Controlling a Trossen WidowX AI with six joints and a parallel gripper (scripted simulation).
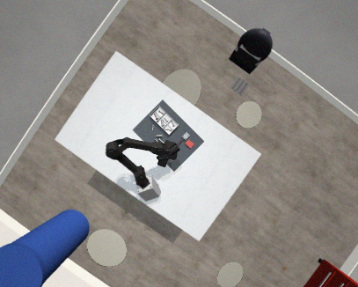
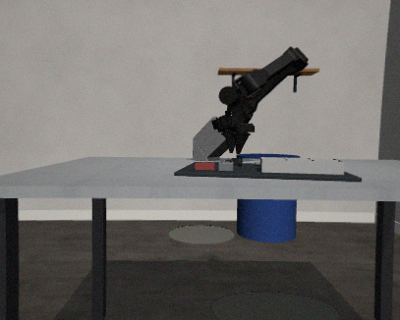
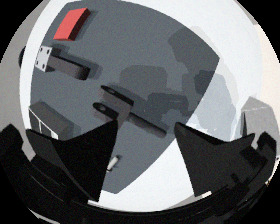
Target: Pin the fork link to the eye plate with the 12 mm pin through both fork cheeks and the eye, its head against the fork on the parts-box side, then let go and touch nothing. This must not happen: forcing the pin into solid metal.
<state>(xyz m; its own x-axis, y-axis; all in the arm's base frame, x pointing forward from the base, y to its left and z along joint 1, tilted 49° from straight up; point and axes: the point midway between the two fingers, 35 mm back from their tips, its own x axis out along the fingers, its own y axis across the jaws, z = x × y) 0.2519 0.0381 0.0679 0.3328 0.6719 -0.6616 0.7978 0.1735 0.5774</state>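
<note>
My hand is 3 cm short of the fork link, 1 cm to the right of it and 6 cm above it. From my hand the other things lie so: grey pin 2 cm ahead, 10 cm to the left, 6 cm below; dark mat 9 cm ahead, 10 cm to the left, 8 cm below; eye plate 12 cm ahead, 6 cm below.
</note>
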